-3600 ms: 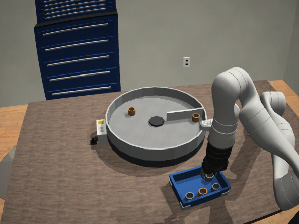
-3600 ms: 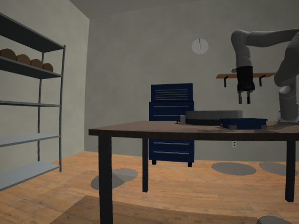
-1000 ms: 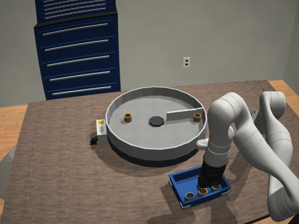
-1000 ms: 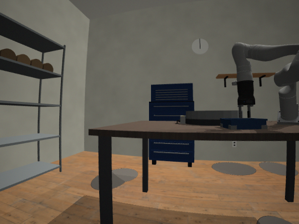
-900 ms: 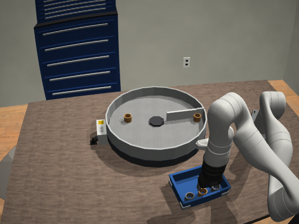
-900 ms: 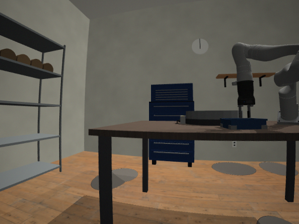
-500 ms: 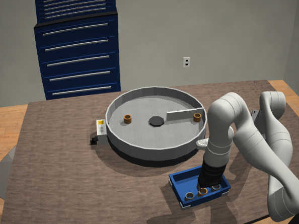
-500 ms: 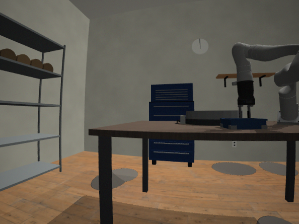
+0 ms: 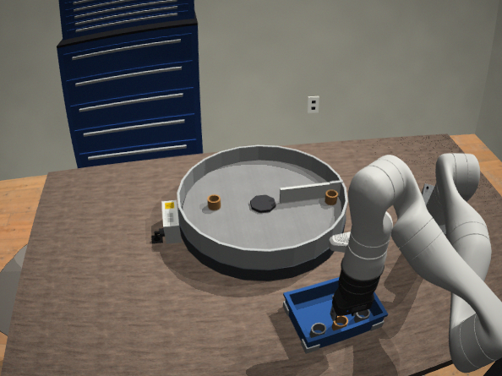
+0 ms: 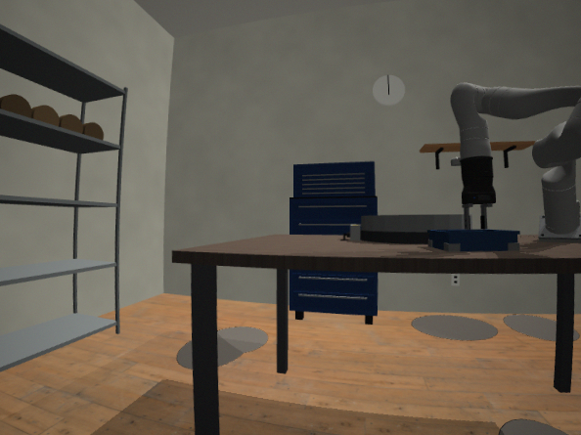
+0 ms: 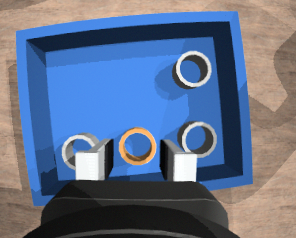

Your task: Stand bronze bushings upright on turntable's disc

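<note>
My hand is 50 mm above the blue crate and 30 mm to the left of it. Also, from my hand: turntable 390 mm to the right, 90 mm ahead, 20 mm below.
</note>
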